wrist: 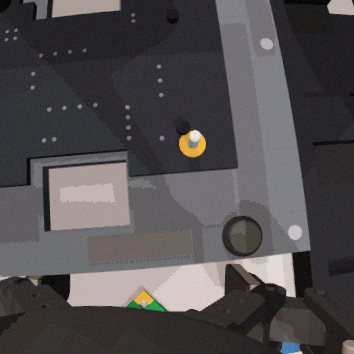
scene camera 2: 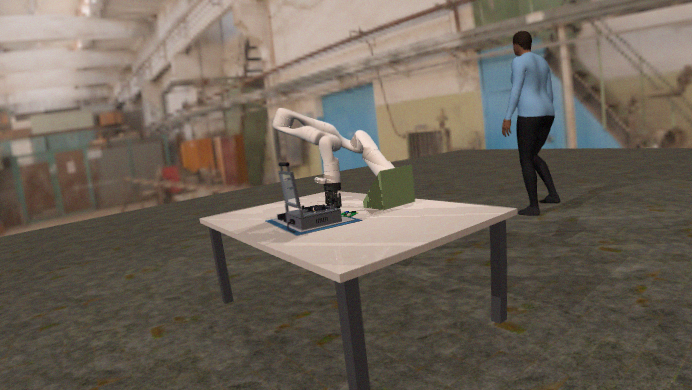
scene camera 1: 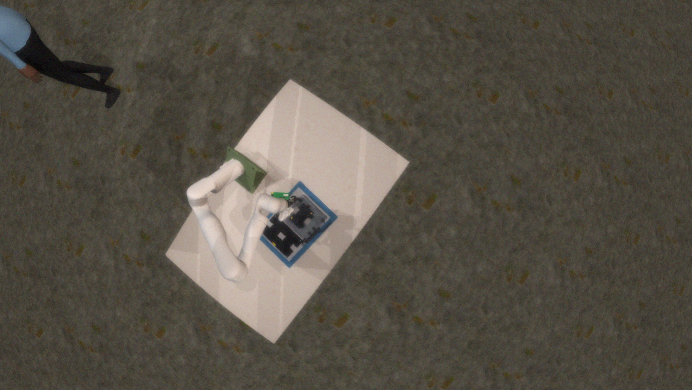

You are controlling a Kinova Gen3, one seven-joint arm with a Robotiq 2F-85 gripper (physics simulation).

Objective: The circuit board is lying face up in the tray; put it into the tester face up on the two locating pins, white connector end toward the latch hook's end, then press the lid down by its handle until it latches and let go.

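Places are measured from the arm's base along level axes (x ahead, y left, z up), in metres.
Where they show: gripper, fingertip midpoint: [wrist: 147, 280]; arm's base at its link origin: [scene camera 2: 390, 180] [scene camera 1: 237, 167].
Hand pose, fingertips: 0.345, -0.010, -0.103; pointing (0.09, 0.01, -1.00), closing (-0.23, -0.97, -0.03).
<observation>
Each offset is from my fingertips to the centre of the thing, as dx, dy, dz. Level surfaces: height alone.
The grey tester [scene camera 1: 315, 220] [scene camera 2: 314, 219] [wrist: 267, 140] stands on a blue mat @(dz -0.011) [scene camera 1: 329, 211] [scene camera 2: 310, 230]. Its lid [scene camera 1: 282, 237] [scene camera 2: 289, 186] stands open and upright. The dark nest plate @(+0.099, +0.012, +0.052) [wrist: 105, 88] is bare, with a locating pin @(+0.057, -0.032, +0.065) [wrist: 193, 140] in a yellow ring. The green circuit board @(-0.072, +0.003, -0.006) [scene camera 1: 280, 195] [scene camera 2: 348, 213] lies on the table beside the tester; only a corner shows in the wrist view [wrist: 145, 303]. My gripper [scene camera 1: 289, 210] [scene camera 2: 333, 203] [wrist: 147, 280] is open and empty, low over the tester's edge nearest the board.
The arm's green base block [scene camera 1: 247, 170] [scene camera 2: 391, 186] stands on the white table @(dz -0.014) [scene camera 1: 329, 140] [scene camera 2: 387, 237] behind the board. A person [scene camera 1: 28, 53] [scene camera 2: 530, 121] walks on the floor beyond the table.
</observation>
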